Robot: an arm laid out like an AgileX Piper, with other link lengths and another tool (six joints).
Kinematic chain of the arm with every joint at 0, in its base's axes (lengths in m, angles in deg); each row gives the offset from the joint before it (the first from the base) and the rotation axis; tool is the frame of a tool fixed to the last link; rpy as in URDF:
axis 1: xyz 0 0 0.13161 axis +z
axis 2: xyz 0 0 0 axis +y
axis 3: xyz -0.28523 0 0.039 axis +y
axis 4: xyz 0.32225 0 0.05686 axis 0.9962 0 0.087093
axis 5: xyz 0 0 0 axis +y
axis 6: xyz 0.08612 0 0.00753 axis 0.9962 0 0.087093
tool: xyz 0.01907 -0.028 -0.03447 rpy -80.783 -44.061 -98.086
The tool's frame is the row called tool.
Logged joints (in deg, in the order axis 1, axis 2, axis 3, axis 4, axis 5, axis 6), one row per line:
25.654, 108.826, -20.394, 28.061, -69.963, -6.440
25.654, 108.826, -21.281, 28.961, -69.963, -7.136
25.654, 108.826, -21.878, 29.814, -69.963, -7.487
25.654, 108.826, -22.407, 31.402, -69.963, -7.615
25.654, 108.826, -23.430, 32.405, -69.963, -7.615
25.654, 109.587, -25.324, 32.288, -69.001, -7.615
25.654, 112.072, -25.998, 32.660, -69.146, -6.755
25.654, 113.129, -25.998, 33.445, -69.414, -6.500
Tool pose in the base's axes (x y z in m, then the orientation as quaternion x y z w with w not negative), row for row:
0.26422, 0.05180, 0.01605, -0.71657, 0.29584, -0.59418, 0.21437
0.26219, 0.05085, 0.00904, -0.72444, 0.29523, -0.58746, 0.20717
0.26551, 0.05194, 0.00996, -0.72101, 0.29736, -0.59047, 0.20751
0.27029, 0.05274, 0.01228, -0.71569, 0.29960, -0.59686, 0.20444
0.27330, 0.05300, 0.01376, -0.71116, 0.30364, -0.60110, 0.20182
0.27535, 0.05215, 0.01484, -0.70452, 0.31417, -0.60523, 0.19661
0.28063, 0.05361, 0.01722, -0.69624, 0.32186, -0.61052, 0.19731
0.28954, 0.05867, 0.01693, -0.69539, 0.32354, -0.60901, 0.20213
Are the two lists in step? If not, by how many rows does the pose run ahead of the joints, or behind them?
The pose runs 2 rows behind the joints: the pose in row i belongs to the joints in row i - 2.
